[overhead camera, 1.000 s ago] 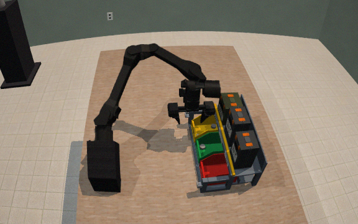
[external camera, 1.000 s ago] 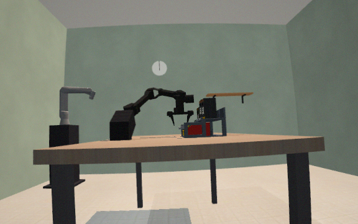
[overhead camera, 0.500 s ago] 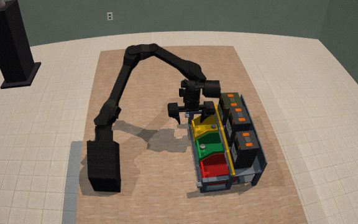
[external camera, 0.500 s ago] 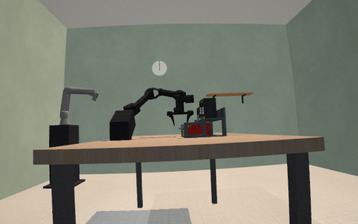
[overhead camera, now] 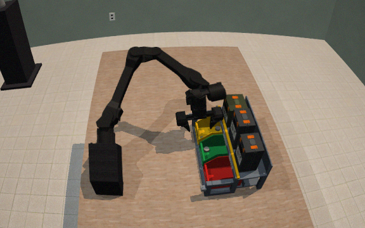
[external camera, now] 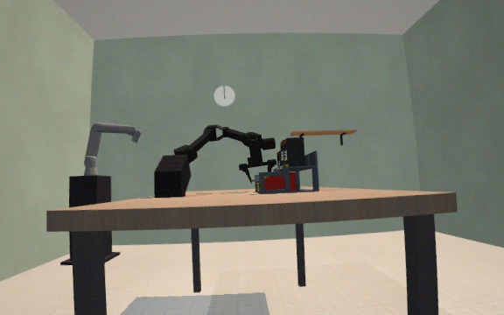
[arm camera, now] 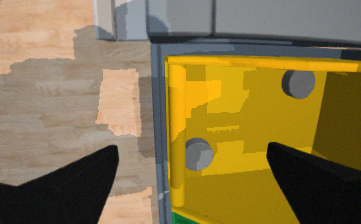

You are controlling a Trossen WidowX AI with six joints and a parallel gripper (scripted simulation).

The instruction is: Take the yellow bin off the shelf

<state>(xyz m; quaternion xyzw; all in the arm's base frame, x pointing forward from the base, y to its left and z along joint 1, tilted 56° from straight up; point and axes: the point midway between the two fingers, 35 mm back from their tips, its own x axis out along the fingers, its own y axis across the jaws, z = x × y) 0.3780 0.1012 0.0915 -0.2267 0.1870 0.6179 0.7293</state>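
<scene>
Now: the yellow bin 60 mm ahead of my hand and 40 mm below it. From my hand the other things lie so: red bin 220 mm to the right, 60 mm ahead, 40 mm below; then yellow rail 110 mm to the right, 100 mm ahead, 20 mm above; then green bin 110 mm to the right, 60 mm ahead, 40 mm below.
</scene>
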